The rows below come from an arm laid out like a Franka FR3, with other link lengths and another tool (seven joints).
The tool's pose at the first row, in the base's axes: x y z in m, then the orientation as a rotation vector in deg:
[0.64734, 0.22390, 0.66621, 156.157, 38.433, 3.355]
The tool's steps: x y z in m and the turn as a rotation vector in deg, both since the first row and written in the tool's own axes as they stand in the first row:
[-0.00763, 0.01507, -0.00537, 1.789, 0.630, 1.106]
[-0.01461, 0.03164, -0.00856, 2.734, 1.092, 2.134]
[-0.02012, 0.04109, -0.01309, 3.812, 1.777, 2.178]
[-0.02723, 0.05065, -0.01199, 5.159, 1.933, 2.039]
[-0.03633, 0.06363, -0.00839, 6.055, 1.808, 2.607]
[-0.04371, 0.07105, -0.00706, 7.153, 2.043, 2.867]
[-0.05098, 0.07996, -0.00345, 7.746, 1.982, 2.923]
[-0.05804, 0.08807, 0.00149, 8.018, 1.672, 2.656]
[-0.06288, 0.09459, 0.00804, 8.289, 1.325, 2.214]
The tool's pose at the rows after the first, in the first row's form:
[0.64663, 0.20950, 0.67652, 158.345, 37.461, 3.910]
[0.64741, 0.19348, 0.68524, 159.666, 36.358, 4.493]
[0.64618, 0.18447, 0.69283, 160.813, 36.697, 5.112]
[0.64425, 0.17291, 0.69521, 162.083, 37.197, 4.865]
[0.64235, 0.15681, 0.69642, 163.117, 36.536, 4.537]
[0.63925, 0.14683, 0.69789, 164.294, 36.442, 4.575]
[0.63718, 0.13496, 0.69769, 164.874, 36.457, 4.307]
[0.63509, 0.12344, 0.69597, 165.000, 36.799, 3.711]
[0.63446, 0.11377, 0.69211, 165.058, 37.378, 3.018]

